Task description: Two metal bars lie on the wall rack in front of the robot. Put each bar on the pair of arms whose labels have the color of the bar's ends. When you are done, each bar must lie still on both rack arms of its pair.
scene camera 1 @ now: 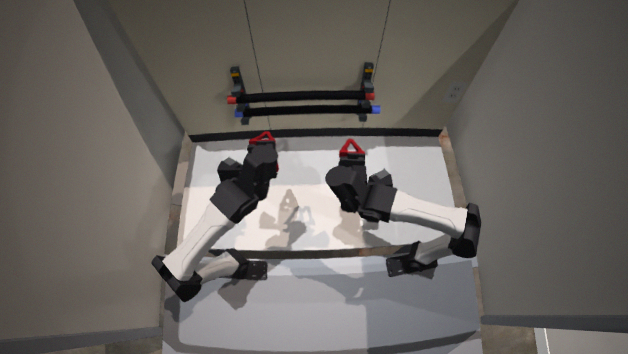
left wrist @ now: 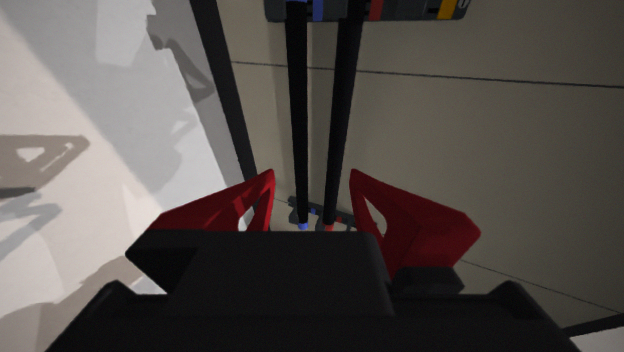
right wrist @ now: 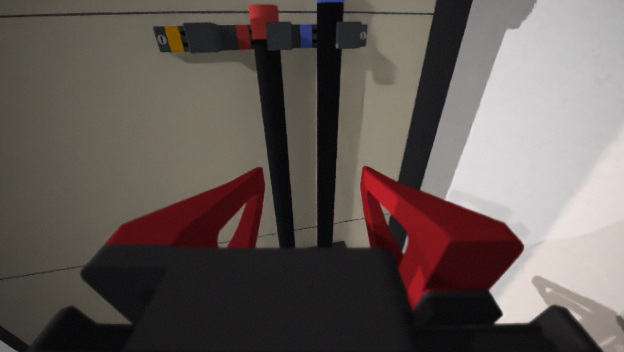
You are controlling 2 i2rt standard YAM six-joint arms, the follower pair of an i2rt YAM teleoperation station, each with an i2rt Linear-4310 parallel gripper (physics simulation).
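Places are measured from the left arm's base along level axes (x ahead, y right, z down), in centimetres.
Where they show: left gripper, fingertip midpoint: (scene camera 1: 268,140) (left wrist: 312,176); right gripper, fingertip midpoint: (scene camera 1: 349,146) (right wrist: 312,176); left arm's base, origin of the base link: (scene camera 1: 240,269); right arm's base, origin of the base link: (scene camera 1: 412,263).
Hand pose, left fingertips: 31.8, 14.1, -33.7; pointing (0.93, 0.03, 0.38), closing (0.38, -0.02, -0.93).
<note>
Each offset is from my left fingertips to the top centre of the thing, as dx, dy, dz. "pt": to the spot under its first point. Level surfaces: height alone.
The red-ended bar {+19.1, +8.4, +1.2} (scene camera 1: 305,95) (left wrist: 343,100) (right wrist: 272,100) lies across the upper of the two occupied arm pairs, beside the red labels. The blue-ended bar {+19.1, +10.5, +8.7} (scene camera 1: 305,110) (left wrist: 297,100) (right wrist: 329,100) lies below it, beside the blue labels. The wall rack has a left upright {pt +20.2, -11.0, -8.7} (scene camera 1: 235,71) and a right upright {pt +21.0, +29.6, -8.7} (scene camera 1: 369,67); its bracket also shows in the left wrist view (left wrist: 410,10) and right wrist view (right wrist: 225,37). My left gripper (scene camera 1: 265,135) (left wrist: 312,176) and right gripper (scene camera 1: 351,142) (right wrist: 313,168) are open and empty, apart from both bars, on the table side of the rack.
Yellow labels {pt +20.1, -11.3, -7.1} (scene camera 1: 235,75) {pt +20.8, +29.8, -7.1} (scene camera 1: 369,71) (left wrist: 446,9) (right wrist: 174,39) mark the rack's upper ends, with no bar beside them. A white table {dz +32.5} (scene camera 1: 415,170) lies under my arms. A dark strip (scene camera 1: 310,133) runs along its wall edge. Tall grey panels (scene camera 1: 90,200) (scene camera 1: 560,175) stand at both sides.
</note>
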